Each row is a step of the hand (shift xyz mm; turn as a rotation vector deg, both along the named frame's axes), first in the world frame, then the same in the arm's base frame.
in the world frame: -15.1 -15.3 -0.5 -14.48 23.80 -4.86
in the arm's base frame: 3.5 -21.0 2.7 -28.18 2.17 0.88
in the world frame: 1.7 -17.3 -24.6 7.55 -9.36 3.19
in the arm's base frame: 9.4 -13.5 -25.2 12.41 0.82 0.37
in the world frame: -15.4 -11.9 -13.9 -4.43 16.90 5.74
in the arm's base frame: -2.2 -21.7 -9.9 -14.72 7.76 7.84
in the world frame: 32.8 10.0 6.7 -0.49 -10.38 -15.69
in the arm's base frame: 12.0 32.7 -1.9 4.59 -9.47 -15.60
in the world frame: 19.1 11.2 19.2 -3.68 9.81 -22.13
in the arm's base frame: 6.0 25.1 13.9 -14.68 -0.97 -19.57
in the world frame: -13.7 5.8 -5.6 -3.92 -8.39 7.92
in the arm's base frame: -13.6 -8.2 -1.2 6.18 -6.66 8.12
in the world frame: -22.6 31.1 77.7 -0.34 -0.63 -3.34
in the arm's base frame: -20.7 15.2 82.8 -0.41 -1.25 -3.15
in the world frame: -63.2 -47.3 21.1 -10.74 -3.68 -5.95
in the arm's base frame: 6.5 -73.8 34.5 -4.43 -11.65 -3.00
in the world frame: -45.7 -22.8 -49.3 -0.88 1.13 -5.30
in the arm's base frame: -18.3 -58.2 -36.3 -2.54 -0.96 -4.77
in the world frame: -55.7 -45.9 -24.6 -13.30 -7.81 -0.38
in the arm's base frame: -0.3 -75.4 -11.3 -1.38 -15.11 2.77
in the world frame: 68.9 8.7 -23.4 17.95 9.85 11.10
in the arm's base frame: 26.9 54.6 -40.8 4.70 21.90 6.37
